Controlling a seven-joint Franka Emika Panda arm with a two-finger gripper.
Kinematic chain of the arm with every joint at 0, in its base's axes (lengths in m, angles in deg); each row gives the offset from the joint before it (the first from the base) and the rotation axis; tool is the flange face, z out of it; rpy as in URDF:
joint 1: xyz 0 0 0.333 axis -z
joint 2: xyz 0 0 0 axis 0.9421 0.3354 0
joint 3: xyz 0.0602 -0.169 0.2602 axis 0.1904 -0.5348 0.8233
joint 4: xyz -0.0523 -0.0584 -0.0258 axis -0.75 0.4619 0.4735
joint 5: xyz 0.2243 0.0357 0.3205 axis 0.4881 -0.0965 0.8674
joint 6: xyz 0 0 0 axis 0.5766 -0.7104 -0.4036
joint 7: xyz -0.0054 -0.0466 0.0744 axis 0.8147 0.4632 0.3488
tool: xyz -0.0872 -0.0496 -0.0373 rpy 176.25 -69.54 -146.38
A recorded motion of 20 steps. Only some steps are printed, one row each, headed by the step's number.
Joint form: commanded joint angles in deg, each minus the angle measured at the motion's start. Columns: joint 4, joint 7, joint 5, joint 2, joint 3, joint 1, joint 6.
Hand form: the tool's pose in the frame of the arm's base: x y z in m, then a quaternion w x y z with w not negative. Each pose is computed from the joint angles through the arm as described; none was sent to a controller.
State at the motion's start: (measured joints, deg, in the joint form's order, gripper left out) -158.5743 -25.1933 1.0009 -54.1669 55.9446 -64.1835 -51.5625
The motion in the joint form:
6: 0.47 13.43 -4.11 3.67 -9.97 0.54 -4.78
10: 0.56 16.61 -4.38 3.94 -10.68 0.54 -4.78
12: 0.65 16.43 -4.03 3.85 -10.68 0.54 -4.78
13: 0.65 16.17 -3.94 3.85 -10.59 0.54 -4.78
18: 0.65 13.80 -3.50 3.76 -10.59 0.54 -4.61
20: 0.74 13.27 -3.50 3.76 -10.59 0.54 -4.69
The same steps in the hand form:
6: 0.4290 -0.1683 0.4822 0.15464 0.90937 -0.38523 -0.02693
10: 0.4278 -0.1745 0.4805 0.15475 0.91773 -0.36427 -0.03369
12: 0.4279 -0.1741 0.4818 0.15172 0.91717 -0.36706 -0.03237
13: 0.4282 -0.1733 0.4818 0.15129 0.91659 -0.36872 -0.03197
18: 0.4277 -0.1726 0.4822 0.14847 0.90861 -0.38921 -0.03015
20: 0.4281 -0.1728 0.4830 0.14837 0.90684 -0.39349 -0.02803

